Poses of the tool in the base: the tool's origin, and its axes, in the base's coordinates. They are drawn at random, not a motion.
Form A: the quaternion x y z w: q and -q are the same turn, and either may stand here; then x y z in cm.
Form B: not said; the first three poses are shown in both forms.
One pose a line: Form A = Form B
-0.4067, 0.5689, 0.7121, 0.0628, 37.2, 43.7, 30.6 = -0.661, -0.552, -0.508; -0.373, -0.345, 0.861; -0.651, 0.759, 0.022; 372, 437, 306
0.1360, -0.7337, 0.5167, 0.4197, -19.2, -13.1, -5.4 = -0.611, -0.633, -0.475; 0.234, 0.429, -0.872; 0.756, -0.644, -0.114; -192, -131, -54
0.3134, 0.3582, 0.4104, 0.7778, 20.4, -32.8, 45.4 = 0.406, -0.414, 0.815; 0.863, 0.467, -0.194; -0.300, 0.782, 0.547; 204, -328, 454
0.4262, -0.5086, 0.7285, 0.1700, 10.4, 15.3, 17.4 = -0.579, -0.681, 0.448; -0.186, -0.425, -0.886; 0.794, -0.596, 0.119; 104, 153, 174
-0.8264, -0.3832, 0.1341, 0.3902, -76.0, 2.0, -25.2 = 0.670, 0.529, -0.521; 0.738, -0.402, 0.542; 0.077, -0.748, -0.660; -760, 20, -252
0.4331, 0.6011, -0.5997, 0.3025, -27.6, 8.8, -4.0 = -0.442, 0.883, -0.156; 0.158, -0.094, -0.983; -0.883, -0.459, -0.098; -276, 88, -40
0.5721, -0.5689, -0.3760, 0.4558, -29.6, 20.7, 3.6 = 0.070, -0.308, -0.949; -0.994, 0.063, -0.094; 0.088, 0.949, -0.302; -296, 207, 36
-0.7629, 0.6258, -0.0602, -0.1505, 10.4, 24.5, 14.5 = 0.209, -0.973, -0.097; -0.937, -0.171, -0.305; 0.280, 0.154, -0.947; 104, 245, 145
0.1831, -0.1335, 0.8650, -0.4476, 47.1, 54.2, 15.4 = -0.532, 0.726, 0.436; -0.823, -0.564, -0.067; 0.197, -0.395, 0.897; 471, 542, 154
